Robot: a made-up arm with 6 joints.
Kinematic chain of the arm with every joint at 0, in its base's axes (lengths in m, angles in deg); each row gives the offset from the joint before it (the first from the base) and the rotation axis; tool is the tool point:
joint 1: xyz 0 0 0.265 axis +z
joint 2: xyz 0 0 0 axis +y
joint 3: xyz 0 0 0.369 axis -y
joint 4: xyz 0 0 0 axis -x
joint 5: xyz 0.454 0 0 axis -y
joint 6: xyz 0 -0.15 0 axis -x
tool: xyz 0 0 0
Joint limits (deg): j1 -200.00..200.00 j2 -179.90..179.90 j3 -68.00..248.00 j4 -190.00..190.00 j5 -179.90..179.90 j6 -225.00..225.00
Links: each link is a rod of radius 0.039 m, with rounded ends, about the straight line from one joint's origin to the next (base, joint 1, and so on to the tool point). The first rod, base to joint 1, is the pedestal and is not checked.
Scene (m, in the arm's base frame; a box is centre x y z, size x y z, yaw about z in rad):
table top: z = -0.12
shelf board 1: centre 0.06 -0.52 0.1 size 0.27 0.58 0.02 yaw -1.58
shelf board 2: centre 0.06 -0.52 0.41 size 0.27 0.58 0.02 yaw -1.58
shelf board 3: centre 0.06 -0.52 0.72 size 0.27 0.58 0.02 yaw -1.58
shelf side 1: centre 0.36 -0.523 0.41 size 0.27 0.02 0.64 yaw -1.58
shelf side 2: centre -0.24 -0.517 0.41 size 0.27 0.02 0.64 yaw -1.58
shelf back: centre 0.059 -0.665 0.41 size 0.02 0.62 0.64 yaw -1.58
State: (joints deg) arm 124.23 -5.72 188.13 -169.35 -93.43 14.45
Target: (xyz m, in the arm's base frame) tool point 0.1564 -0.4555 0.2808
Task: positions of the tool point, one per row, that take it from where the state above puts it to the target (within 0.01 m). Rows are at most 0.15 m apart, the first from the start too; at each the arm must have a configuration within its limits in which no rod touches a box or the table.
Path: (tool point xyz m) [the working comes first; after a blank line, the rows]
Joints at the target: 127.02 -22.44 205.05 -174.68 -93.43 14.45
Straight joint move there: touches shelf board 2.

1: 0.1646 -0.4092 0.5638
2: 0.1639 -0.3407 0.5635
3: 0.1523 -0.2816 0.5503
4: 0.1813 -0.2744 0.4050
5: 0.1584 -0.2388 0.2808
6: 0.1796 -0.3390 0.2926
7: 0.1564 -0.4555 0.2808

